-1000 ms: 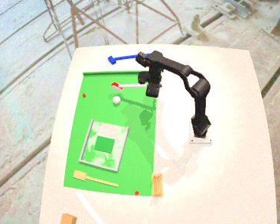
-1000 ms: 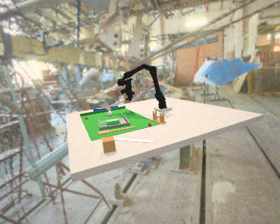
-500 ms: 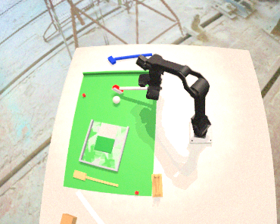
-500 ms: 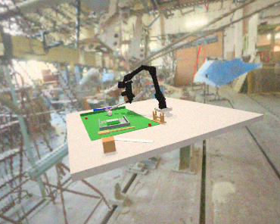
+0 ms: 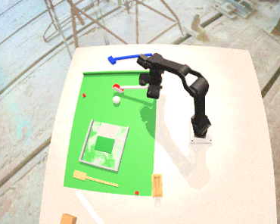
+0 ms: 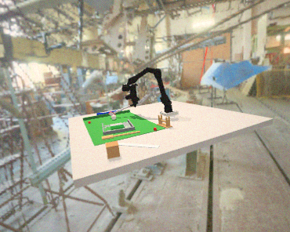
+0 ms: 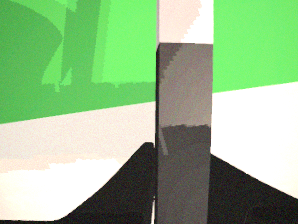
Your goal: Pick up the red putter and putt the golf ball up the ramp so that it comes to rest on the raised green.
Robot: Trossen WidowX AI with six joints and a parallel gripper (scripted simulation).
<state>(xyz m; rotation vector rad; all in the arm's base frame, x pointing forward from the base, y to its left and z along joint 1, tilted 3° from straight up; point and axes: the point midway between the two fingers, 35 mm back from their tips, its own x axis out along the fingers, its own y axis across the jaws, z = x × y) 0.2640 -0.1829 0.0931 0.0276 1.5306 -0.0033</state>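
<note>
The red putter is 110 mm ahead of my gripper tip. Also, from my gripper tip: white golf ball (220 mm ahead, 60 mm to the left, 50 mm below); green mat (220 mm to the left, 210 mm ahead, 70 mm below); blue putter (270 mm to the right, 230 mm ahead, 60 mm below).
</note>
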